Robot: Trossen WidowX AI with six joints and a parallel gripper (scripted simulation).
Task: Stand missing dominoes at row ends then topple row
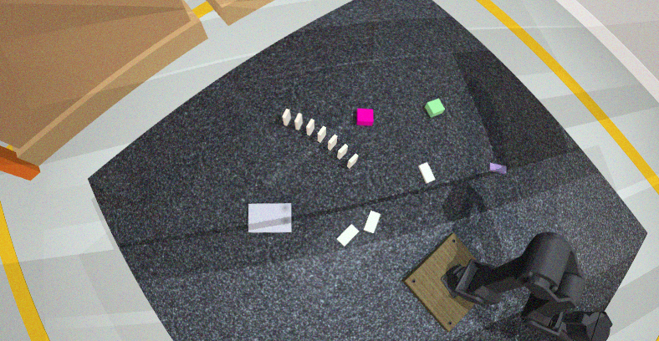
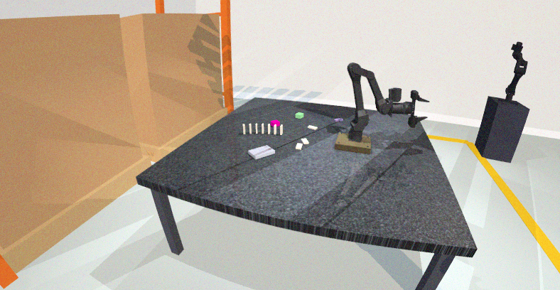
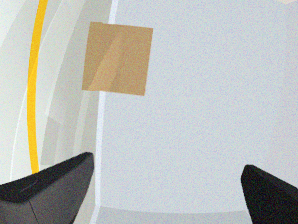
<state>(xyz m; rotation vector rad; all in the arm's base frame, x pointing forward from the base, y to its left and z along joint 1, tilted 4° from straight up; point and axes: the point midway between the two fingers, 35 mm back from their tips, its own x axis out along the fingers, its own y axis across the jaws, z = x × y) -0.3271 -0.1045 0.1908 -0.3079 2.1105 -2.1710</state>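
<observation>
The purple block is 520 mm ahead of my gripper tip, 180 mm to the right of it and 210 mm below it. The rest, counted from my gripper tip: magenta cube (850 mm ahead, 80 mm to the left, 200 mm below); flat pale pad (740 mm ahead, 420 mm to the left, 200 mm below); green cube (770 mm ahead, 120 mm to the right, 200 mm below).
</observation>
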